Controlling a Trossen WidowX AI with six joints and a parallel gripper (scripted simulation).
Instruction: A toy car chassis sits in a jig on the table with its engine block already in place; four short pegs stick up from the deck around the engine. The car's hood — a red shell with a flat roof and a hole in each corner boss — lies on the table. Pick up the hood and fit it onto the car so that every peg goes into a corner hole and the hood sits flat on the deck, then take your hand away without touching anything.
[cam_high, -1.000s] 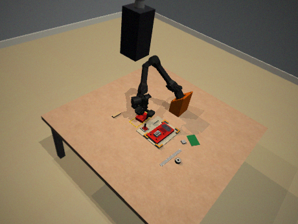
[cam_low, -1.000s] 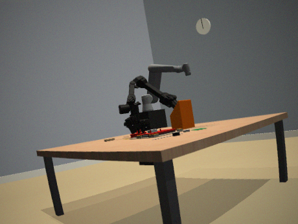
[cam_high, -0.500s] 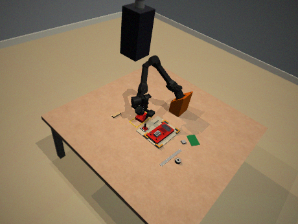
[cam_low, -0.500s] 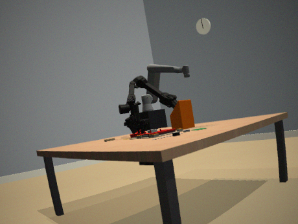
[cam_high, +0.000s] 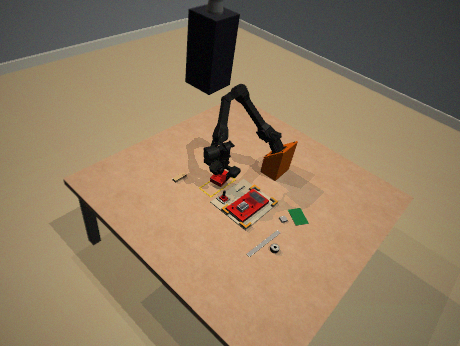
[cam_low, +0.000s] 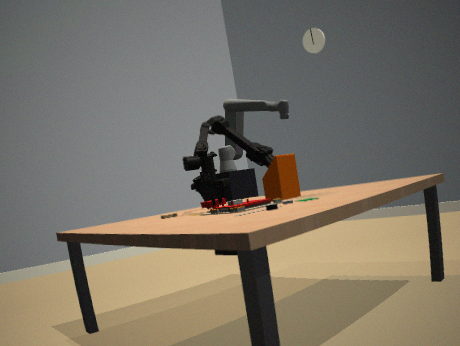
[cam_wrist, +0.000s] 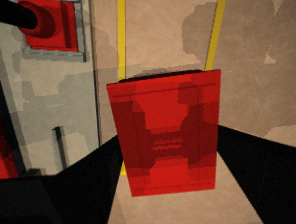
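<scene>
Now: the grey engine block 210 mm to the left of my gripper tip, 70 mm ahead of it and 10 mm below it. Round my gripper tip: red hood 10 mm above; then grey strip 390 mm to the left, 150 mm ahead, 30 mm below; then green card 420 mm to the left, 100 mm behind, 30 mm below.
</scene>
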